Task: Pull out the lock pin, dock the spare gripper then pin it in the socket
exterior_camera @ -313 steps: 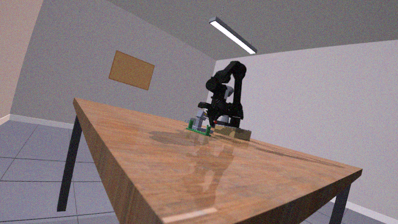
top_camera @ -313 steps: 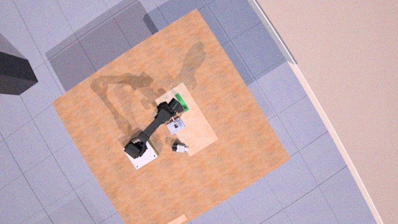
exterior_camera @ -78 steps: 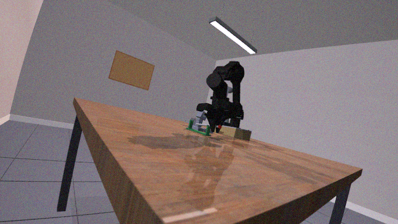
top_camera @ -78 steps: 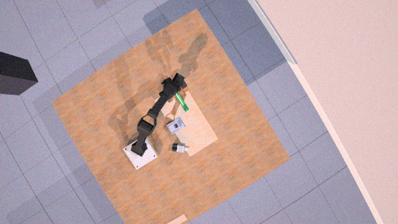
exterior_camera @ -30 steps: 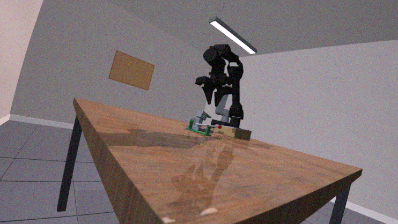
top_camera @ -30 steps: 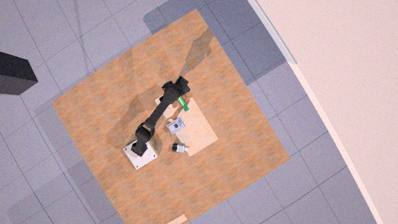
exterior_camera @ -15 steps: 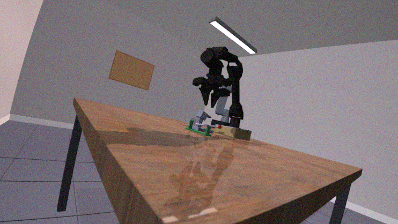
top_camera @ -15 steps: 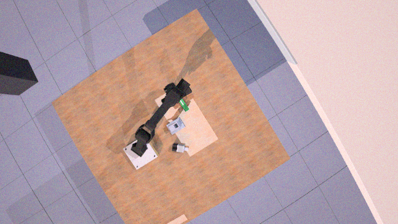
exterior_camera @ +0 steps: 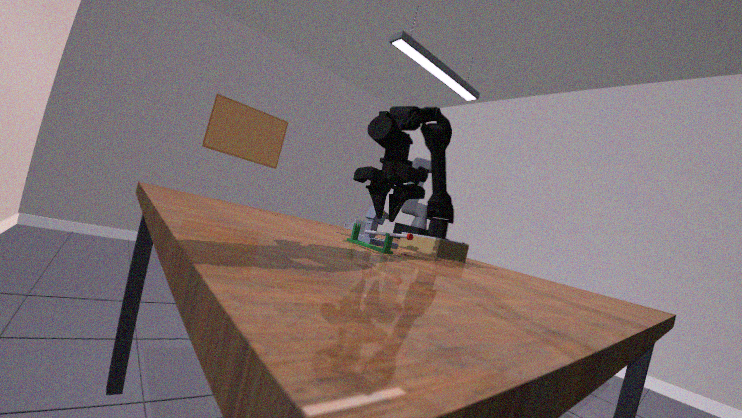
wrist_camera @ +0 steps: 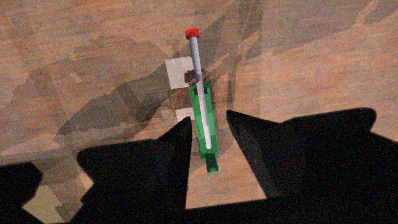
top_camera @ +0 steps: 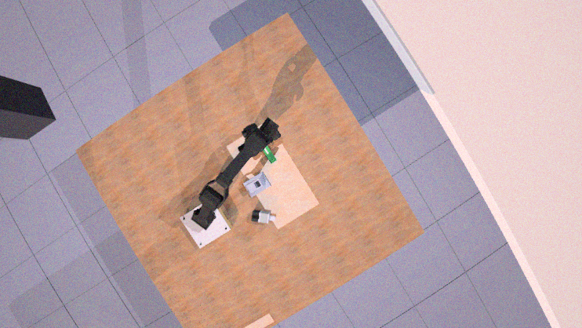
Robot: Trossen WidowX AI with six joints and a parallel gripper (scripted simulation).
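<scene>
The green pin cradle lies 4 cm to the right of my gripper tip and 5 cm below it. The rest, counted from my gripper tip: spare gripper: 17 cm behind, 31 cm to the right, 4 cm below; socket: 11 cm behind, 16 cm to the right, 2 cm below.
</scene>
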